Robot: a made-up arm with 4 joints. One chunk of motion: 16 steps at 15 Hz.
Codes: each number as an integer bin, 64 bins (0 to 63) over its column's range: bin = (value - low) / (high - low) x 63, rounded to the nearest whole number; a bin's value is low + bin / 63 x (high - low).
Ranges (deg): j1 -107..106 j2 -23..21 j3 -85..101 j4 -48..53
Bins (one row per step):
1: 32 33 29 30
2: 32 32 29 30
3: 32 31 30 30
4: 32 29 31 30
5: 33 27 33 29
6: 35 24 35 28
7: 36 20 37 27
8: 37 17 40 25
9: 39 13 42 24
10: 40 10 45 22
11: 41 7 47 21
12: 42 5 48 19
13: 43 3 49 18
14: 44 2 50 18
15: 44 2 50 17
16: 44 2 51 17
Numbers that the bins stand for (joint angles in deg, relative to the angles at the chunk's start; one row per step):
1: 1.19 0.05 0.62 0.10
2: 1.19 -0.65 0.62 0.10
3: 1.19 -1.35 3.57 0.10
4: 1.19 -2.75 6.52 0.10
5: 4.57 -4.14 12.43 -1.51
6: 11.33 -6.24 18.33 -3.11
7: 14.71 -9.03 24.24 -4.71
8: 18.10 -11.13 33.10 -7.92
9: 24.86 -13.92 39.00 -9.52
10: 28.24 -16.02 47.86 -12.73
11: 31.62 -18.11 53.76 -14.33
12: 35.00 -19.51 56.71 -17.54
13: 38.38 -20.90 59.67 -19.14
14: 41.76 -21.60 62.62 -19.14
15: 41.76 -21.60 62.62 -20.75
16: 41.76 -21.60 65.57 -20.75

